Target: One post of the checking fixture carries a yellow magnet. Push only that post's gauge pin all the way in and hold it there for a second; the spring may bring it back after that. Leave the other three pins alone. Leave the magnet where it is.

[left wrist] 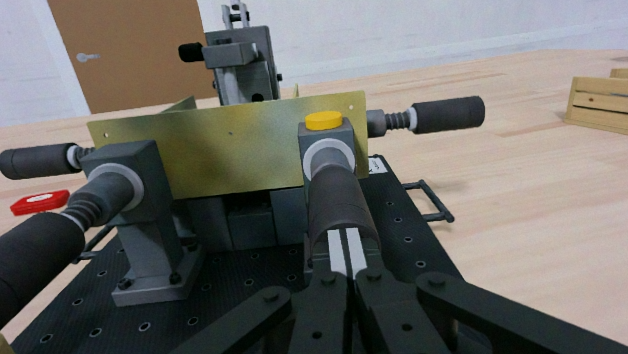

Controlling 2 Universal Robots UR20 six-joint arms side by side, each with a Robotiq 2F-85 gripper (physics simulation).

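A yellow magnet [324, 120] sits on top of the front right post [347, 132]. That post's gauge pin [340, 200] has a dark handle pointing toward the camera. The handle sits close against its grey collar, and no spring coils show between them. My left gripper [343, 247] is shut and empty, its pale fingertips against the outer end of that handle; the exact contact is partly hidden. The front left pin [35, 260], back left pin [37, 161] and back right pin [449, 115] stand out with spring coils showing. My right gripper does not show in this view.
A yellowish sheet panel [230, 150] stands behind the front posts. A grey clamp tower [260, 45] rises behind it. The black perforated base [225, 295] has a side handle [436, 200]. A red object [40, 202] lies at left, a wooden crate [600, 107] at right.
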